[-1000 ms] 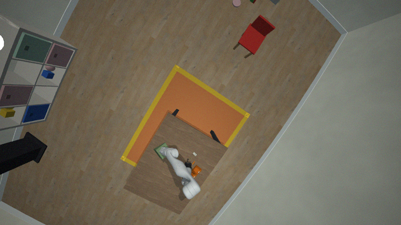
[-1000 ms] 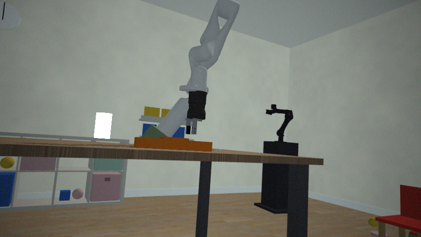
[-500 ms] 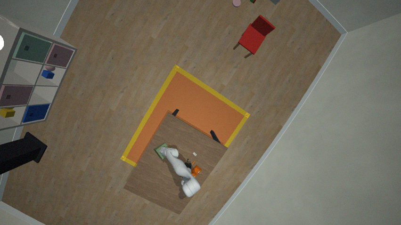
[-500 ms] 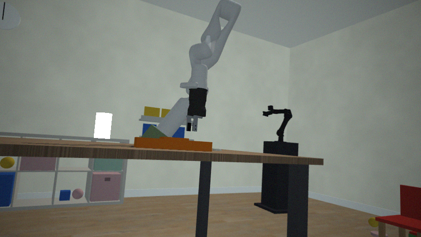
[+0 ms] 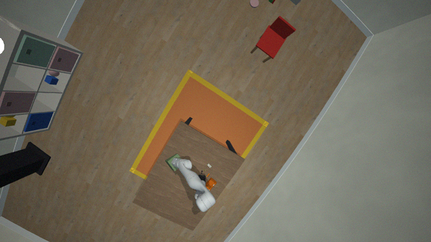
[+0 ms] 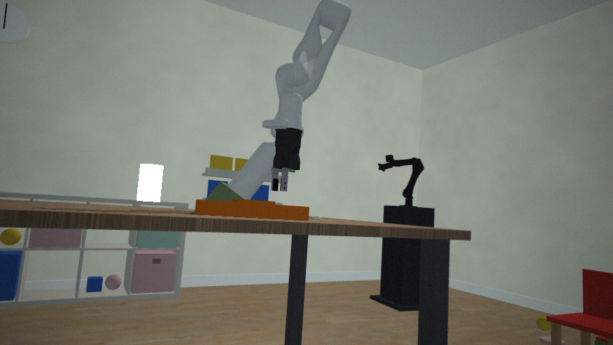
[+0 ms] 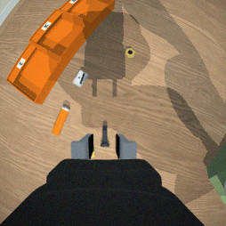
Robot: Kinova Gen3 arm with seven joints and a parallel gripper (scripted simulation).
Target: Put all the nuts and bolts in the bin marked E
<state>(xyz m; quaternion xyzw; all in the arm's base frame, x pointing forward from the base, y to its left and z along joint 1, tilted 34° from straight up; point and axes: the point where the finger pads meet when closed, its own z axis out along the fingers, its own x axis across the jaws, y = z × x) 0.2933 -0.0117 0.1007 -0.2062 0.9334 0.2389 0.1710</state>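
Right now the dark bolt is 9 cm below my hand and 1 cm to the left of it. Round my hand: white domino (11 cm to the left, 9 cm below, 2 cm ahead); orange marker (8 cm below, 8 cm ahead, 2 cm to the left); white sharpener-like piece (8 cm below, 8 cm ahead, 7 cm to the right).
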